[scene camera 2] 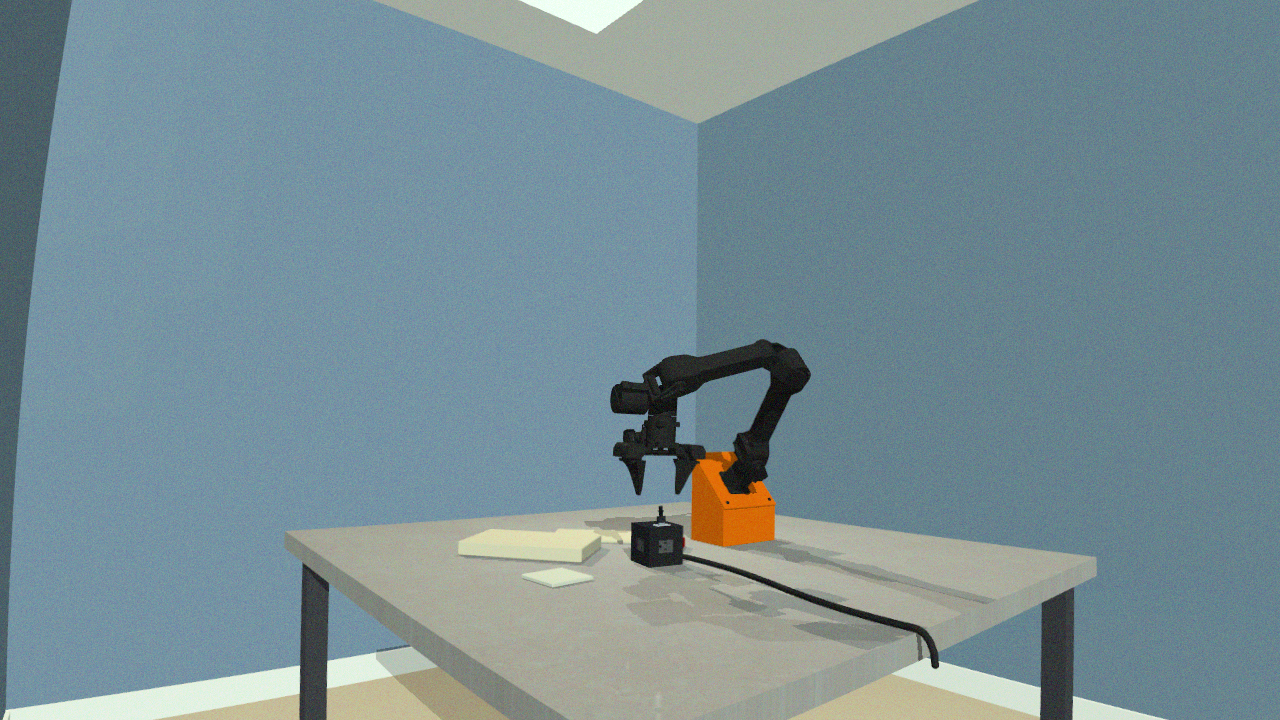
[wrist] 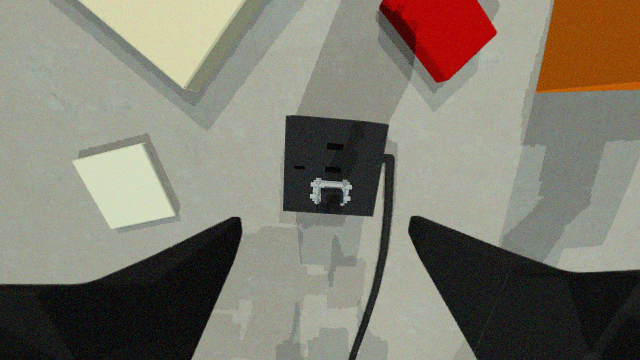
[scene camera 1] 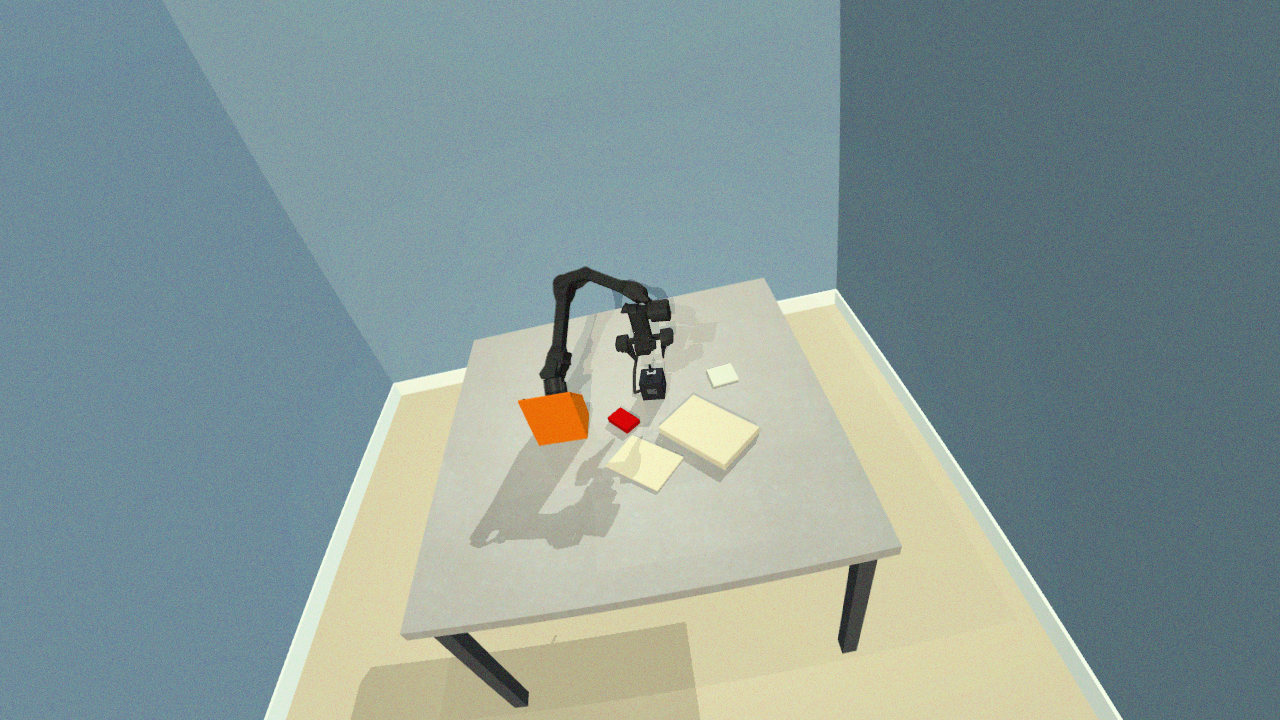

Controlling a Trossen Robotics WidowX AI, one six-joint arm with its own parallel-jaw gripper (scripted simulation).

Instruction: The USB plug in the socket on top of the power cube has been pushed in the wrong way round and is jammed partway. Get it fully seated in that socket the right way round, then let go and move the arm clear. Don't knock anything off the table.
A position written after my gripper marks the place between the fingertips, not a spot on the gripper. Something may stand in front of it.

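A small cream tile (scene camera 2: 552, 578) is present, visible also in the wrist view (wrist: 125, 183). A black power cube (scene camera 2: 651, 546) appears both in the wrist view (wrist: 332, 149) and in scene camera 1 (scene camera 1: 653, 386). My gripper (scene camera 2: 658, 494) is open and empty; it can also be seen in scene camera 1 (scene camera 1: 649, 359) and in the wrist view (wrist: 327, 224).
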